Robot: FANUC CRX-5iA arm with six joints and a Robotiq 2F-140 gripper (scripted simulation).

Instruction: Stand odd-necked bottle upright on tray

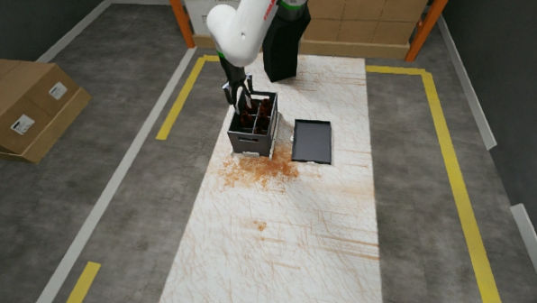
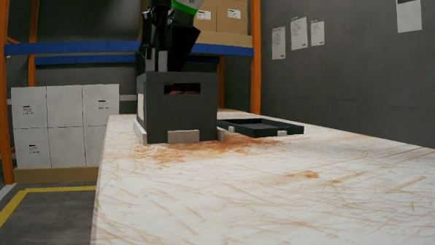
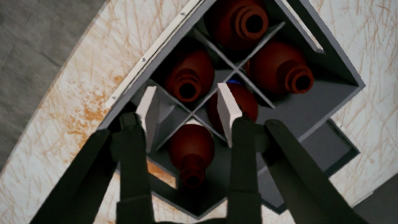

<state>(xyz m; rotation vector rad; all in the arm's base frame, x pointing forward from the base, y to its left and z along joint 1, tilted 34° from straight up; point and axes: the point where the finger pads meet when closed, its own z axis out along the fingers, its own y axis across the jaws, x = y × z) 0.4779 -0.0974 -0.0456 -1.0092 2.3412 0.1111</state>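
Now: hand 10 mm past the grey crate, 50 mm to the right of it and 130 mm above it. From my hand the other things lie so: dark tray (30 mm behind, 330 mm to the left, 200 mm below).
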